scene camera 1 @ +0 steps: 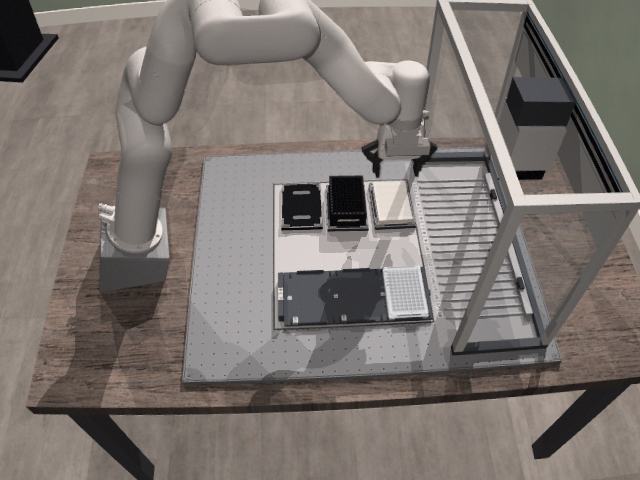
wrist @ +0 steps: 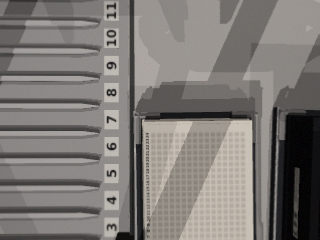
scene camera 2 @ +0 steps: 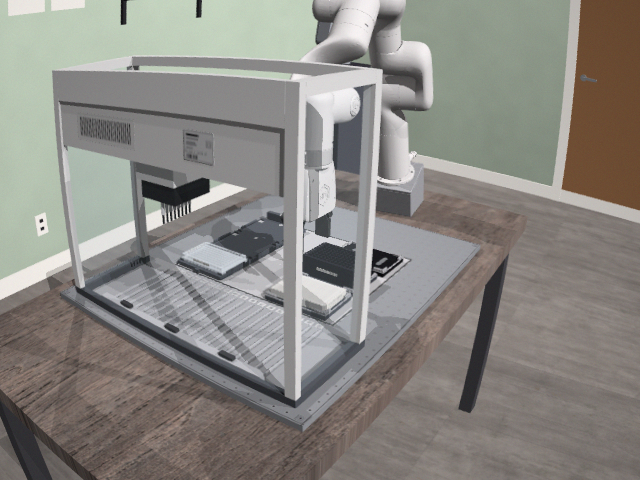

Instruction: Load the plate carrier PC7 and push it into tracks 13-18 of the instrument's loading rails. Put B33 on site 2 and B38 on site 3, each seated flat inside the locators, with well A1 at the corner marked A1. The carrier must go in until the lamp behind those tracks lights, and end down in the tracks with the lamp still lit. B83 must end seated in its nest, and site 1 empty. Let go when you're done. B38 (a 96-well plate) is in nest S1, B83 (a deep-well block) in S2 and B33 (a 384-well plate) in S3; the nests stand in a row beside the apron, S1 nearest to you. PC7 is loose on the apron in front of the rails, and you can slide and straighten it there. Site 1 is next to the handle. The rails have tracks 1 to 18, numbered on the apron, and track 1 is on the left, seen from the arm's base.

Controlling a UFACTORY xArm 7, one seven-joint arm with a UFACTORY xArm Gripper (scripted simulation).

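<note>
Visible to me: a cream 384-well plate B33, a 96-well plate B38, a black deep-well block B83 and a dark carrier PC7, together with my gripper.
</note>
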